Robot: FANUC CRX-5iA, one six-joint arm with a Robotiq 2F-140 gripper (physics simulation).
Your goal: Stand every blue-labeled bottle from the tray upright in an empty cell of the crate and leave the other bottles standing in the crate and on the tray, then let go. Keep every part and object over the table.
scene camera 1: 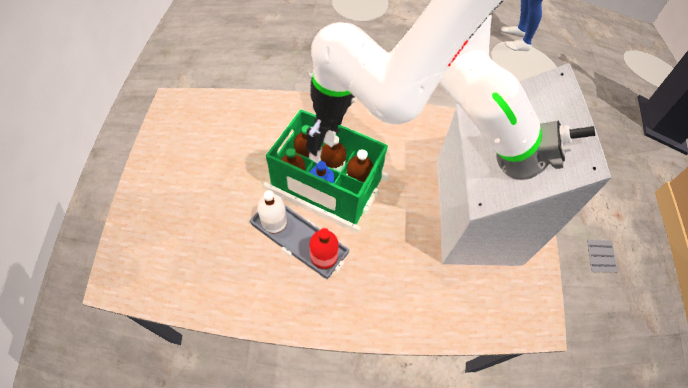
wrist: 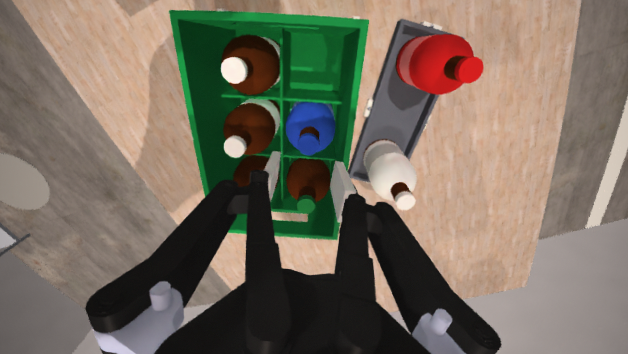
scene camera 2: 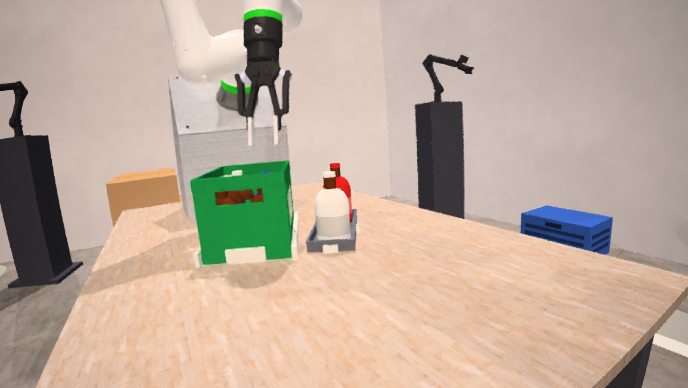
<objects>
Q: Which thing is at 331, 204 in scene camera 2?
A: A white bottle.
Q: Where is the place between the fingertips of my gripper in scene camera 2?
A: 264, 145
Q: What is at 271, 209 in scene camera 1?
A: A white bottle.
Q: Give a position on a blue-labeled bottle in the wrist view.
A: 310, 127
</objects>
